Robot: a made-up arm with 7 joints.
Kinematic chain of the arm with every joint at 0, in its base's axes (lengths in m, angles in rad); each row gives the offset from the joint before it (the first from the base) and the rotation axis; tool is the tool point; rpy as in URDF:
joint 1: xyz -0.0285 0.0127 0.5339 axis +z
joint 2: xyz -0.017 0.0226 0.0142 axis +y
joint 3: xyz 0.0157 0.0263 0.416 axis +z
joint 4: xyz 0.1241 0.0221 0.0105 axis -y
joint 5: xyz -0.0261 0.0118 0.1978 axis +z
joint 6: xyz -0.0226 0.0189 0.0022 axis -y
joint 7: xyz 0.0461 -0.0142 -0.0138 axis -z
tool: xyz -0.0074 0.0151 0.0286 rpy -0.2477 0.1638 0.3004
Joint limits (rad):
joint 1: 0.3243..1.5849
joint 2: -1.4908..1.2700
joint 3: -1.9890..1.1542
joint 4: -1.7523..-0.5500
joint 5: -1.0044..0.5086
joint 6: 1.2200..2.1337
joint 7: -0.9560..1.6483
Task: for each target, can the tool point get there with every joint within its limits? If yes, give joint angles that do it. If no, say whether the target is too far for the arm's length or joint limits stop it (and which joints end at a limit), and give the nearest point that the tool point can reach.
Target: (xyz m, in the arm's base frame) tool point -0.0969 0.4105 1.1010
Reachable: yes | joints 0.9367 0.2102 0.8635 -1.0223 0.2669 1.5642 -0.6418
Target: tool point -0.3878 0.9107 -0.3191
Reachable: no: too far | nearest point -0.1887 0.5668 0.3145 | short by 0.748 m
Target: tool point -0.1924 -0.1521 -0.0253
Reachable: no: joint limits stop it (at a limit: joint 1, joint 2, joint 3, joint 4, joint 5, joint 6, joint 7) | nearest point -0.3714 -0.4123 0.4769 | short by 0.593 m
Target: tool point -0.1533 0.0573 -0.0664
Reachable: no: joint limits stop it (at a limit: joint 1, joint 2, joint 4, joint 5, joint 6) | nearest point -0.1331 0.4945 0.2854 | short by 0.562 m
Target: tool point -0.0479 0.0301 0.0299
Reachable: no: joint limits stop it (at a limit: joint 1, joint 2, joint 4, joint 5, joint 6) | nearest point -0.0609 0.4952 0.2846 | short by 0.530 m
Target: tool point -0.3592 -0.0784 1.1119
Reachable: yes | joints 1.4564 -0.6154 0.6836 -1.3327 -0.7229 1.5869 -0.4346
